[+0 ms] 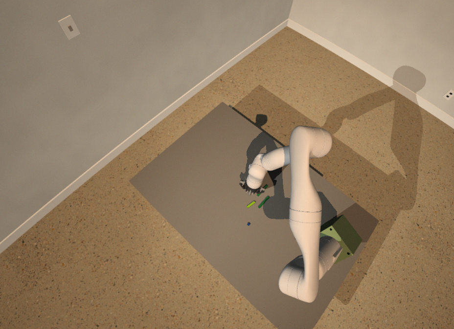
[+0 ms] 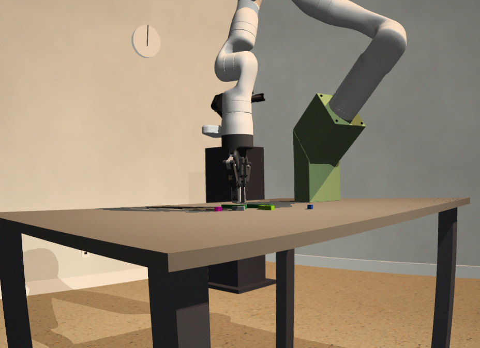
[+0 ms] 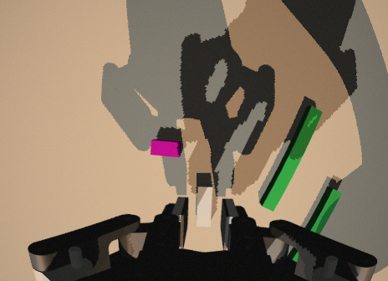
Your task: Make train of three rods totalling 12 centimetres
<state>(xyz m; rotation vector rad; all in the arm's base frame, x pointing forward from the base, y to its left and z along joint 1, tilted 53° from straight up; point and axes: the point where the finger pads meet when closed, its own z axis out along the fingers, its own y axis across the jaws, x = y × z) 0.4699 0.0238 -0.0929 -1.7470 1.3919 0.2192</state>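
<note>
Now: hand 3 cm above the grey rod. From my hand the other things lie so: magenta rod (4 cm ahead, 3 cm to the right, 3 cm below); then lime rod (5 cm behind, 5 cm to the left, 3 cm below); then green rod (4 cm behind, 6 cm to the right, 3 cm below).
</note>
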